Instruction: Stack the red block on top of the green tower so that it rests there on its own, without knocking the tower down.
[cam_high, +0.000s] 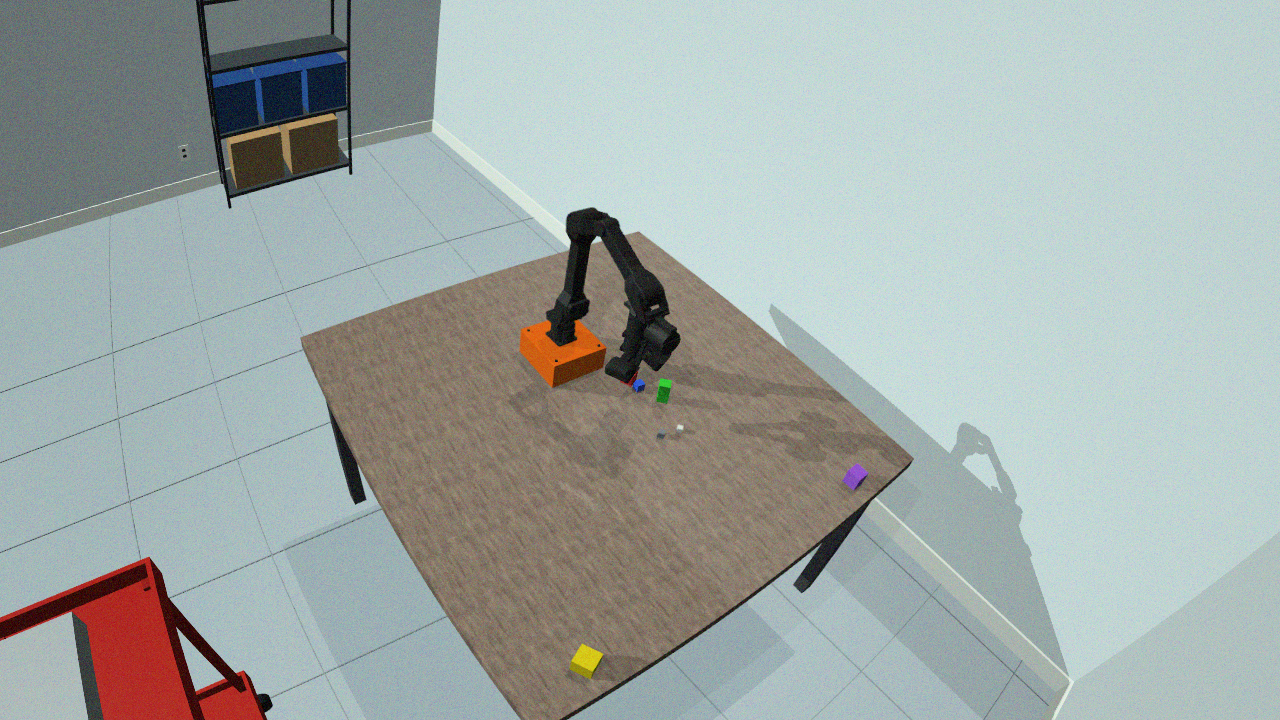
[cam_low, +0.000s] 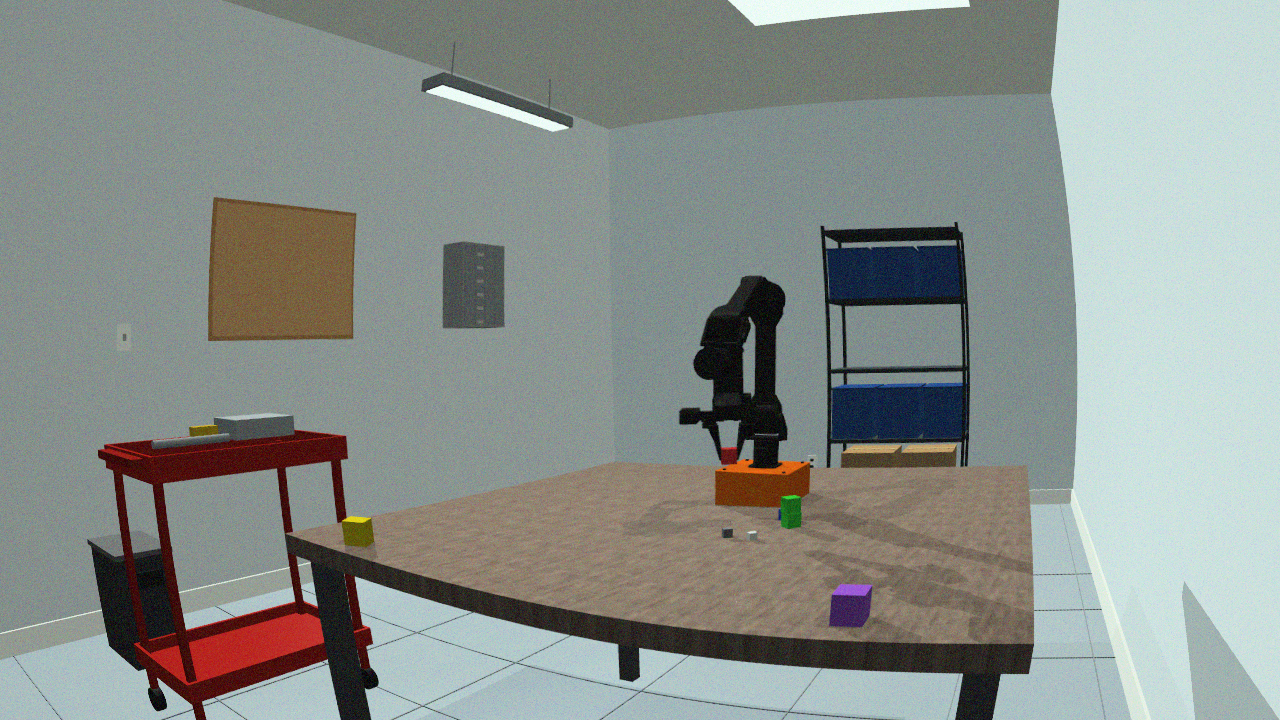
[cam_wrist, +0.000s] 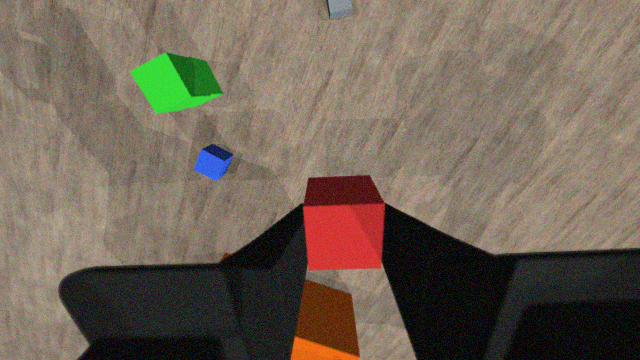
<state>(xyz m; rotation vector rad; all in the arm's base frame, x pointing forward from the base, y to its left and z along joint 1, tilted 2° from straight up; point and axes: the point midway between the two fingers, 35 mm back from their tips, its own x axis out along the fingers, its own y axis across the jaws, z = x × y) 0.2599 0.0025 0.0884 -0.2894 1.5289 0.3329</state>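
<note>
Right now my gripper tip is 50 mm past the blue block, 100 mm to the right of it and 120 mm above it. From my gripper tip the other things lie so: grey cube: 110 mm ahead, 40 mm to the left, 120 mm below; white cube: 130 mm ahead, 90 mm to the left, 120 mm below; red block: 10 mm above.
</note>
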